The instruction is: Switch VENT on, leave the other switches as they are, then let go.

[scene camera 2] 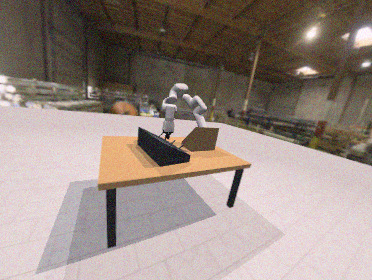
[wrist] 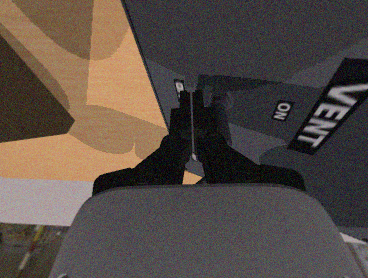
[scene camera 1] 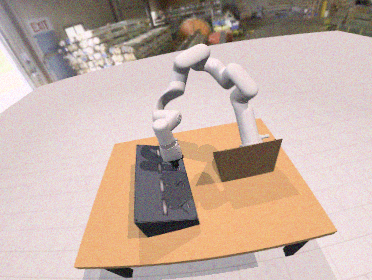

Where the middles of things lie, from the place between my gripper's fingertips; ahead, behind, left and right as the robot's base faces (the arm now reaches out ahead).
Labels:
I see my gripper 80 mm short of the dark sloped switch panel (scene camera 1: 156, 197), 70 mm to the right of it and 20 mm above it.

